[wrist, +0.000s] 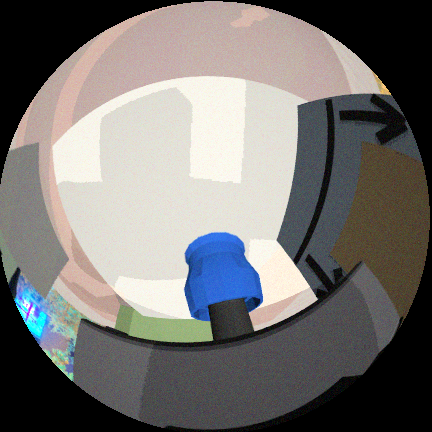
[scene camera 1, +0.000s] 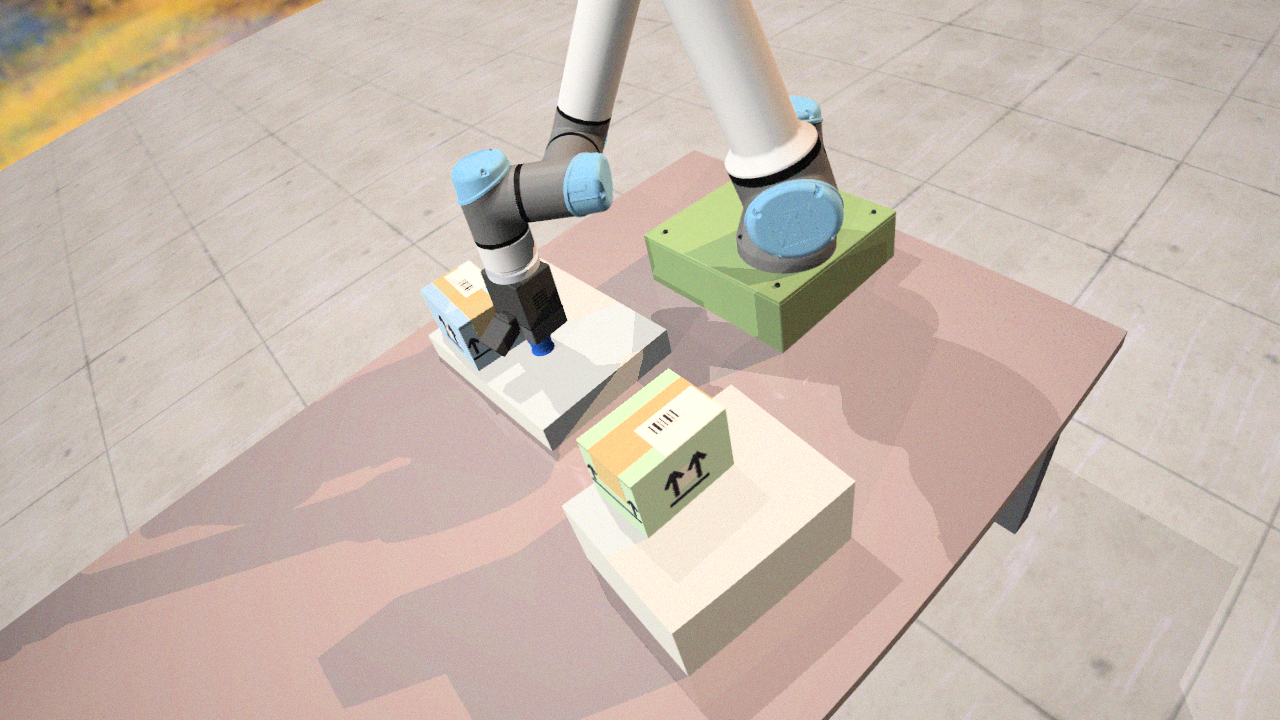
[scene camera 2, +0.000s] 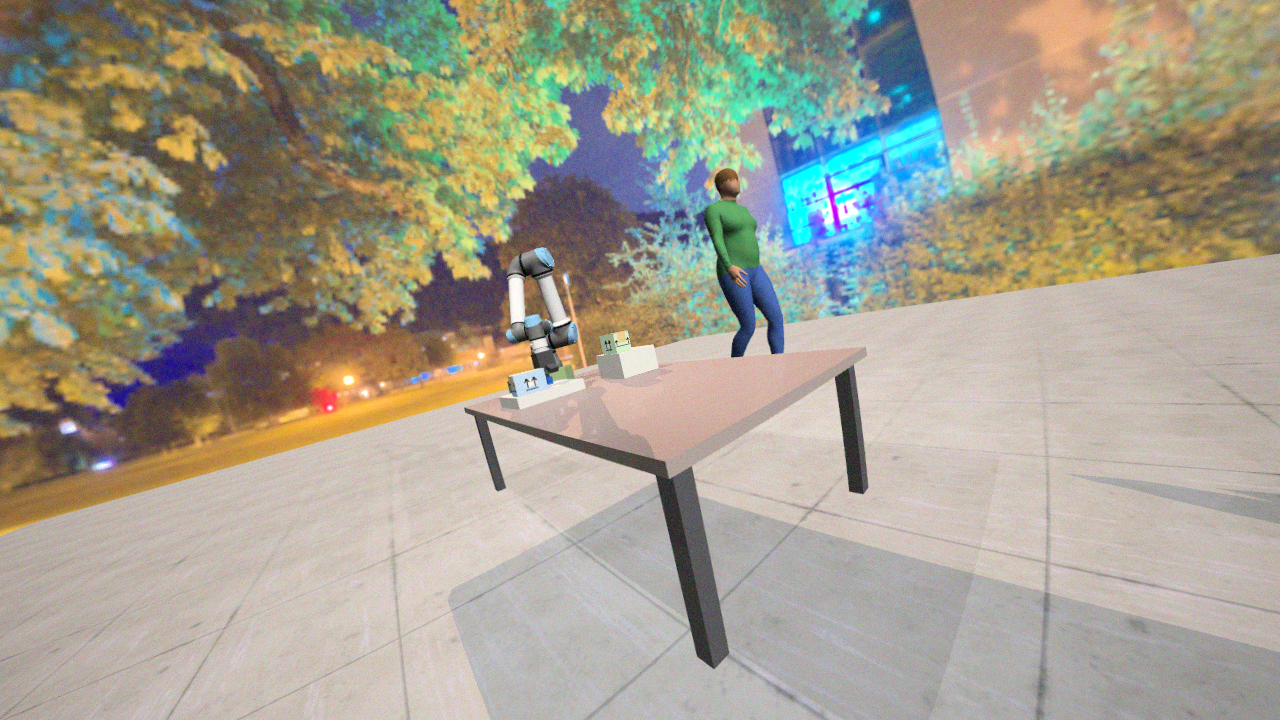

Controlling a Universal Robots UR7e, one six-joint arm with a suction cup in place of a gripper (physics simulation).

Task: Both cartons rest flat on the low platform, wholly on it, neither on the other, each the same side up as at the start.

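Places are measured from the arm's base along level axes (x ahead, y left, z up), in centimetres.
Pixels of known places: end effector, tool point: (wrist: 215,256) (scene camera 1: 543,347) (scene camera 2: 550,383).
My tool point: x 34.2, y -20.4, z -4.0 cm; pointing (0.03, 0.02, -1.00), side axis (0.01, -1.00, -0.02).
For each thing: its middle in the pictures, then the offset to it from my tool point. Level surfaces: height alone.
- blue carton, body centre: (wrist: 379,210) (scene camera 1: 473,314) (scene camera 2: 527,382) dy -11.8, dx +3.1, dz +3.8 cm
- low platform, body centre: (wrist: 253,243) (scene camera 1: 544,343) (scene camera 2: 541,392) dy -3.8, dx -2.5, dz -3.1 cm
- green carton, body centre: (scene camera 1: 658,452) (scene camera 2: 615,342) dy +34.8, dx +9.9, dz +11.3 cm
- taller block, body centre: (scene camera 1: 711,524) (scene camera 2: 626,362) dy +39.8, dx +9.1, dz +0.5 cm
- table, its level: dz -5.5 cm
The blue carton (scene camera 1: 454,333) (scene camera 2: 528,383) (wrist: 307,165) rests flat at the far left end of the low platform (scene camera 1: 617,344) (scene camera 2: 537,399) (wrist: 150,220), arrows pointing up. The green carton (scene camera 1: 653,492) (scene camera 2: 615,342) rests flat on the taller block (scene camera 1: 805,474) (scene camera 2: 631,362) (wrist: 25,200), near one edge, arrows pointing up. My suction cup (scene camera 1: 542,349) (scene camera 2: 549,380) (wrist: 215,242) is off and holds nothing. It hangs low over the low platform, beside the blue carton and apart from it. The gripper body hides part of the blue carton in scene camera 1.
The arm stands on a green base block (scene camera 1: 707,259) (wrist: 170,327) at the back of the table (scene camera 1: 268,617) (scene camera 2: 716,402). A gap separates the low platform from the taller block. A person (scene camera 2: 735,232) in a green top stands behind the table.
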